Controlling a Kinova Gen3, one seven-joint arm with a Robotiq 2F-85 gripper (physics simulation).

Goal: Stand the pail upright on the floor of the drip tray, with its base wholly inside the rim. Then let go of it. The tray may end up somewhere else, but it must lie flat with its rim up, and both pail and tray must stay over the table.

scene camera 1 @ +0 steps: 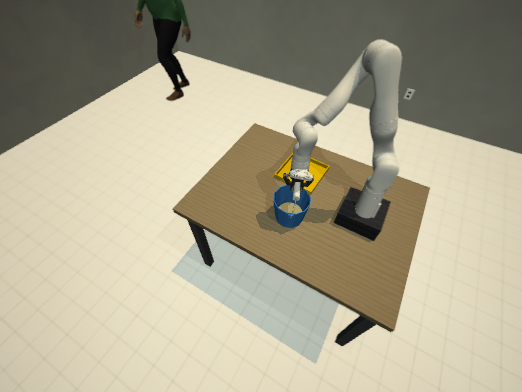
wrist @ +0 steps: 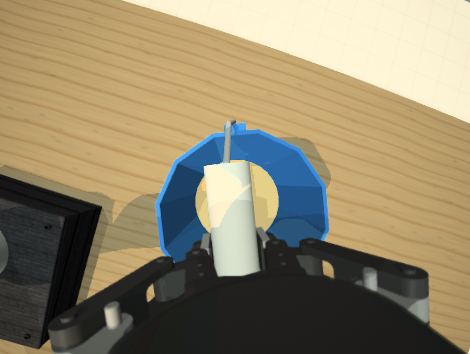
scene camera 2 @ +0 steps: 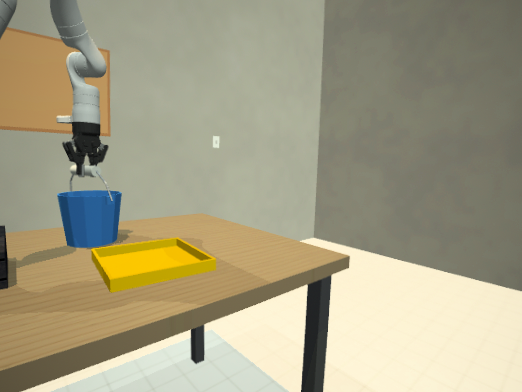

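Pixels of known places: gripper, fingertip midpoint: (scene camera 1: 296,190) (wrist: 233,242) (scene camera 2: 87,177); arm's base, origin of the base link: (scene camera 1: 364,210).
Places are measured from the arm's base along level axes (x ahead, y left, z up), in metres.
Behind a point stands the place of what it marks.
The blue pail (scene camera 1: 290,218) @[x 0.329, y 0.166, z 0.012 m] (scene camera 2: 91,220) @[x 0.316, y 0.015, z -0.007 m] (wrist: 300,175) @[x 0.410, y 0.137, z 0.034 m] stands upright on the table, beside the tray and apart from it. Its wire handle is raised, with a white cylindrical grip (scene camera 1: 297,195) @[x 0.320, y 0.130, z 0.149 m] (scene camera 2: 92,171) @[x 0.331, y 0.032, z 0.134 m] (wrist: 231,210) @[x 0.328, y 0.109, z 0.149 m] above the pail's mouth. My gripper (scene camera 1: 298,187) @[x 0.334, y 0.078, z 0.115 m] (scene camera 2: 82,169) @[x 0.334, y 0.078, z 0.115 m] (wrist: 233,242) @[x 0.334, y 0.078, z 0.115 m] points down and is shut on this grip, one finger on each side. The yellow drip tray (scene camera 1: 318,171) @[x 0.263, y -0.269, z -0.086 m] (scene camera 2: 165,279) @[x 0.316, y -0.340, z -0.086 m] lies flat on the table with its rim up and holds nothing. In the scene camera 1 view my wrist hides part of the tray.
The arm's black base block (scene camera 1: 357,220) @[x 0.028, y 0.070, z 0.004 m] (wrist: 30,250) @[x 0.076, y 0.006, z -0.002 m] stands on the wooden table (scene camera 1: 225,185) @[x 0.742, y 0.003, z -0.089 m] (scene camera 2: 280,255) @[x 0.639, y -0.429, z -0.089 m] (wrist: 100,75) @[x 0.098, y 0.276, z -0.089 m], on the robot's side of the pail. A person (scene camera 1: 167,40) in a green top is on the floor beyond the table.
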